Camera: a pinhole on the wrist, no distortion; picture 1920 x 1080 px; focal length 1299.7 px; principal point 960.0 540.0 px. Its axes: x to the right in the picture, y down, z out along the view. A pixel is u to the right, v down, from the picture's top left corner.
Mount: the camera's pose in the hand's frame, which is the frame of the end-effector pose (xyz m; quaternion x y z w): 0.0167 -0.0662 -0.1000 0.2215 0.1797 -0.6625 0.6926
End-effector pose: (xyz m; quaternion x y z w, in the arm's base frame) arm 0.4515 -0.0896 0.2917 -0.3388 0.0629 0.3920 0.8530
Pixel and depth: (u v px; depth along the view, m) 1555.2 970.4 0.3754
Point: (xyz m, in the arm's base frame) 0.8156 -0.1152 0.5584
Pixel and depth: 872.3 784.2 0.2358
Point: 0.5964 -0.0737 0.4518
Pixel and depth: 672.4 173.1 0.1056
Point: 0.5132 -0.1507 0.3535
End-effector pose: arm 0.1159 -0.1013 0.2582 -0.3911 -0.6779 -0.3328 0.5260
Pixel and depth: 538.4 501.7 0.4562
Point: -0.2124 0.1155 0.1444
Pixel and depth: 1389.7 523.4 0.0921
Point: 0.0070 -0.2001 0.2743
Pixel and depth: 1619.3 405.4 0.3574
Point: -0.2893 -0.2166 0.1946
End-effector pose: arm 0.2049 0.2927 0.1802 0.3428 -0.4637 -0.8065 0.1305
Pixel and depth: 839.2 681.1 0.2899
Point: 0.0944 0.4876 0.0509
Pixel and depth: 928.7 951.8 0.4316
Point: -0.0477 0.5594 -0.0271
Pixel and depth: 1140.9 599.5 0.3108
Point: 0.1270 0.5186 -0.0094
